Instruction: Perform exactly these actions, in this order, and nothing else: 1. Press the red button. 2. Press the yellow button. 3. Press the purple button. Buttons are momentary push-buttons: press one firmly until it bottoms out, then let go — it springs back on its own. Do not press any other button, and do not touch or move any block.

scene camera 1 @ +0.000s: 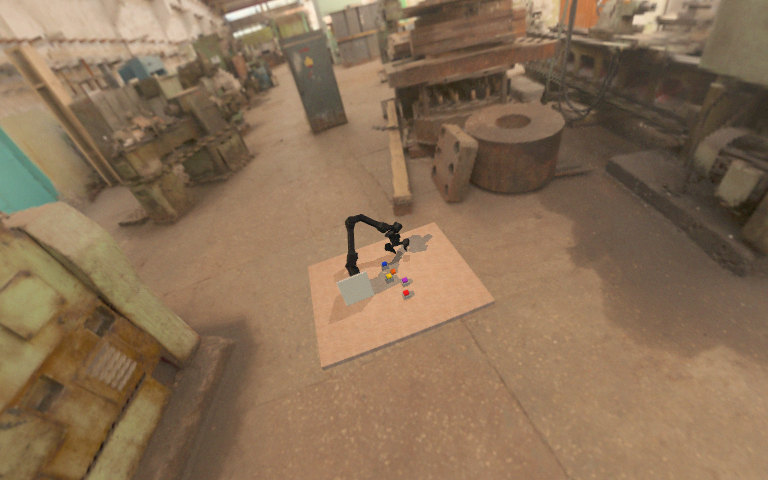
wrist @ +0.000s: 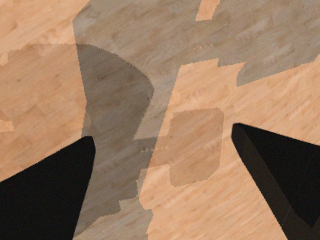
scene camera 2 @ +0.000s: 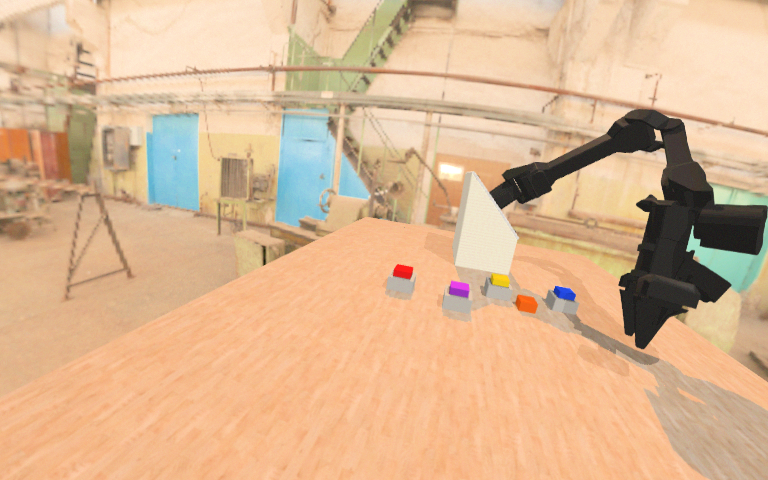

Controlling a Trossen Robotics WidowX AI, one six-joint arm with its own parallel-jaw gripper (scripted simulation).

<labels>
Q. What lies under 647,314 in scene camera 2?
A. The gripper.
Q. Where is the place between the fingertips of the gripper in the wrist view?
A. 164,136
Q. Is the gripper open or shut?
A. Open.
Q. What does the gripper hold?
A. Nothing.
</labels>
